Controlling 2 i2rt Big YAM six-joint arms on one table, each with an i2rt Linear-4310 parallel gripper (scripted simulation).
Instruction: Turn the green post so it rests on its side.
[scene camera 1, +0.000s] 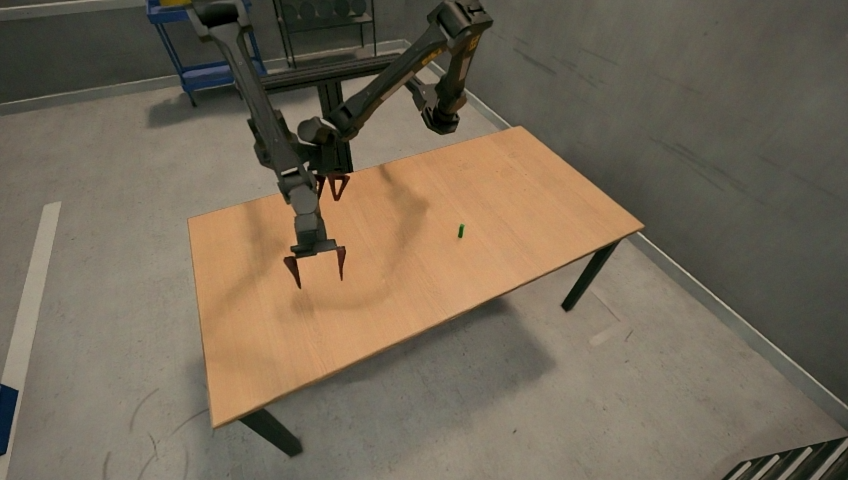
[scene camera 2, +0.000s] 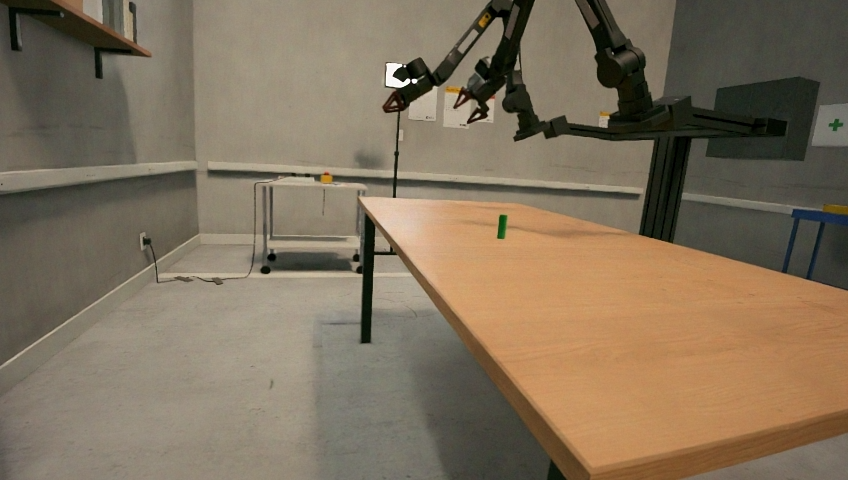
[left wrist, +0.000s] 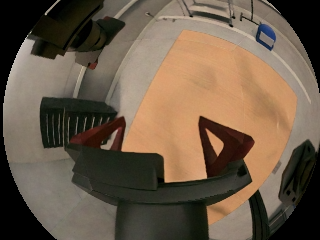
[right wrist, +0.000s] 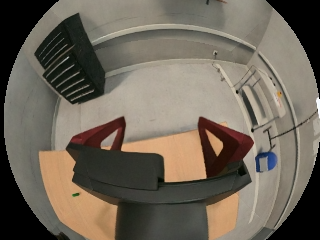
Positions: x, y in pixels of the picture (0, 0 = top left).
My left gripper shows in scene camera 1, in scene camera 2 (460, 116) and in the left wrist view; in the right wrist view it is out of frame. The same spot on my left gripper: (scene camera 1: 332, 176) is (left wrist: 75, 135).
